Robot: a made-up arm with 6 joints.
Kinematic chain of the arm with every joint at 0, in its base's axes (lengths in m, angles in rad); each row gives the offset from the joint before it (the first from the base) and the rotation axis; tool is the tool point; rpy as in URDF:
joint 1: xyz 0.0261 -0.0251 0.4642 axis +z
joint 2: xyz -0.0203 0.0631 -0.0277 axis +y
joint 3: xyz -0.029 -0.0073 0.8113 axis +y
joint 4: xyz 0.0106 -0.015 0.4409 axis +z
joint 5: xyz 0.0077 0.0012 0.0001 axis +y
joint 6: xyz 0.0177 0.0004 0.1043 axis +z
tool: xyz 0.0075 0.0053 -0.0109 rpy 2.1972 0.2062 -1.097
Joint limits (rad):
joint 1: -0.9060..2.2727
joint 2: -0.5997..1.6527
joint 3: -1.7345..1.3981
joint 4: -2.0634..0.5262
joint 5: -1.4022..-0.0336
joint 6: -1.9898..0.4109
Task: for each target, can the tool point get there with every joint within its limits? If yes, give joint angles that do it. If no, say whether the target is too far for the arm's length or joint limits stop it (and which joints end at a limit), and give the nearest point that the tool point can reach.
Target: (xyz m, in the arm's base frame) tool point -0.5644 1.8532 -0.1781
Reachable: no: too far | nearest point -0.3563 1.1912 0.1619 | short by 0.773 m
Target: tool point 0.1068 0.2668 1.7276
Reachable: yes | joints 0.9872 0.2967 -0.1501 -1.8118 -0.9712 -0.7650
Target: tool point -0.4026 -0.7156 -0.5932
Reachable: no: joint limits stop it (at a limit: joint 1, joint 2, joint 3, joint 5) | nearest point 0.5380 -0.6532 -0.1367 | short by 1.047 m
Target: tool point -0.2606 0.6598 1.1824
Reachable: yes | joints 1.8760 1.3388 -1.4180 -1.6953 -0.6472 -0.2442
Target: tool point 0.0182 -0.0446 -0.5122
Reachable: no: joint limits stop it (at a limit: joint 1, joint 2, joint 3, joint 5) | nearest point 0.5484 -0.6288 -0.1378 | short by 0.873 m
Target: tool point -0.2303 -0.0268 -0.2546
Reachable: no: joint limits stop it (at a limit: joint 1, joint 2, joint 3, joint 4, joint 5, joint 6) | nearest point -0.5577 0.4991 -0.0830 | short by 0.643 m
